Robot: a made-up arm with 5 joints.
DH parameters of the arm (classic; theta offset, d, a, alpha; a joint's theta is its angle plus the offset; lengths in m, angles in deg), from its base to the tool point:
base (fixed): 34.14 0 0.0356 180
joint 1: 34.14 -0.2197 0.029 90
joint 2: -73.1 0 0.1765 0
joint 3: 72.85 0 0.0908 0
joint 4: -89.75 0.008 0.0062 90
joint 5: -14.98 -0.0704 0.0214 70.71
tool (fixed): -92.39 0.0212 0 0
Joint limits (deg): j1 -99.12..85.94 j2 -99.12..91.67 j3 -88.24..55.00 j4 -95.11..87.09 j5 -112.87..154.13
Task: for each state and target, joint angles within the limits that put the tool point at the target. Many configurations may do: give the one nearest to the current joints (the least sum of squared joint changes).
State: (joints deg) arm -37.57 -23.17 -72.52 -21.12 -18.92
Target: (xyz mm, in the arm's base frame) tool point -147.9 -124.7 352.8
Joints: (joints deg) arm -34.49 -61.63 -88.24 -48.97 -8.12
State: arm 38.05 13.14 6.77 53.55 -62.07
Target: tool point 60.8 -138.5 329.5
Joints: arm 72.68 -9.67 12.51 62.43 -62.31
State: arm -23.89 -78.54 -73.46 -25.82 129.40
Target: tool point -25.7 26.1 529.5
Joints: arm -32.60 -29.69 -52.28 -35.87 124.59
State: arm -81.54 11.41 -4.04 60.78 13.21
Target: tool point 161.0 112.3 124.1
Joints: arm -40.09 58.04 28.26 67.45 9.14
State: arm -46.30 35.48 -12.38 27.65 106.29
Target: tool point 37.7 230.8 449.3
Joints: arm -79.28 -6.63 -16.48 26.90 110.23
